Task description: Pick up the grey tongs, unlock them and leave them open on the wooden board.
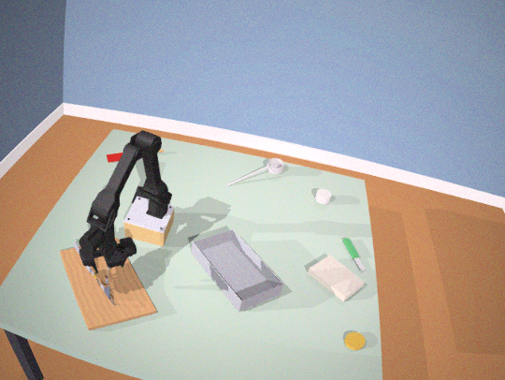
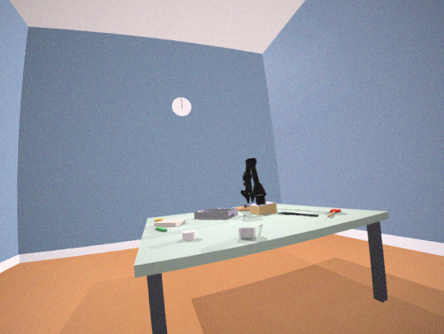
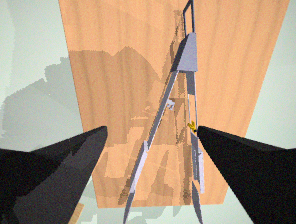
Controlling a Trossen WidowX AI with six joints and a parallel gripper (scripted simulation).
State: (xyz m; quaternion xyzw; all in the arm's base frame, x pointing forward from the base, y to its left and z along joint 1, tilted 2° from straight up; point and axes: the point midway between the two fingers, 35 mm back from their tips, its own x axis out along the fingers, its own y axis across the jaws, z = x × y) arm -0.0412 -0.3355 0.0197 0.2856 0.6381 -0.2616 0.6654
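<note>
Right now my gripper tip is 2 cm past the wooden board, 1 cm to the left of it and 5 cm above it. The rest, counted from my gripper tip: red spatula: 27 cm behind, 73 cm to the left, 5 cm below; then cream block: 73 cm ahead, 32 cm to the left, 5 cm below; then grey roasting tin: 38 cm ahead, 22 cm to the left, 3 cm below.
</note>
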